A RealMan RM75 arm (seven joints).
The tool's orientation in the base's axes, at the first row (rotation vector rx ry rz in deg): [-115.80, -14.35, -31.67]
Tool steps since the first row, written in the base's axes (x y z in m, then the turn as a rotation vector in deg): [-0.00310, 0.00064, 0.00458, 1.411, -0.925, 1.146]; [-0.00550, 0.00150, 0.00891, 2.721, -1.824, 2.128]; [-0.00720, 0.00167, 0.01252, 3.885, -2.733, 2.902]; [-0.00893, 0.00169, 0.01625, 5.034, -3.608, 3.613]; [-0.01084, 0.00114, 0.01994, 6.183, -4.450, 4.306]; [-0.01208, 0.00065, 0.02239, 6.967, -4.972, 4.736]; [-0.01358, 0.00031, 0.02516, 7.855, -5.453, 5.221]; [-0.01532, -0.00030, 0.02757, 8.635, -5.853, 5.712]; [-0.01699, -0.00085, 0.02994, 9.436, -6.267, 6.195]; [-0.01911, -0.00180, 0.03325, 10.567, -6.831, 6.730]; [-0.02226, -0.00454, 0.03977, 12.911, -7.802, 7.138]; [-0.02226, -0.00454, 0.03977, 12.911, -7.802, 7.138]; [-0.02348, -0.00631, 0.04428, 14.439, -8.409, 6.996]
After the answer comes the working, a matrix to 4 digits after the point.
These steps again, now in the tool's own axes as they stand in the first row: [-0.00054, -0.00509, -0.00218, 1.835, 0.127, -0.881]; [-0.00060, -0.00982, -0.00388, 3.501, 0.329, -1.701]; [-0.00036, -0.01338, -0.00568, 4.940, 0.639, -2.484]; [-0.00008, -0.01696, -0.00767, 6.334, 0.975, -3.216]; [0.00006, -0.02031, -0.01019, 7.717, 1.308, -3.913]; [0.00018, -0.02246, -0.01197, 8.638, 1.543, -4.324]; [0.00022, -0.02503, -0.01382, 9.673, 1.757, -4.694]; [-0.00011, -0.02729, -0.01582, 10.613, 1.883, -5.026]; [-0.00040, -0.02952, -0.01773, 11.568, 2.030, -5.361]; [-0.00061, -0.03246, -0.02050, 12.845, 2.342, -5.756]; [-0.00008, -0.03741, -0.02643, 15.143, 3.434, -6.116]; [-0.00008, -0.03741, -0.02643, 15.143, 3.434, -6.116]; [0.00112, -0.04051, -0.03015, 16.444, 4.450, -6.160]
The tool's axes in the first row as the columns of a matrix, in the base's axes (rounded; the answer above uses it unrounded):
[0.8748, 0.3968, 0.2779]
[-0.0527, -0.4923, 0.8688]
[0.4816, -0.7747, -0.4098]

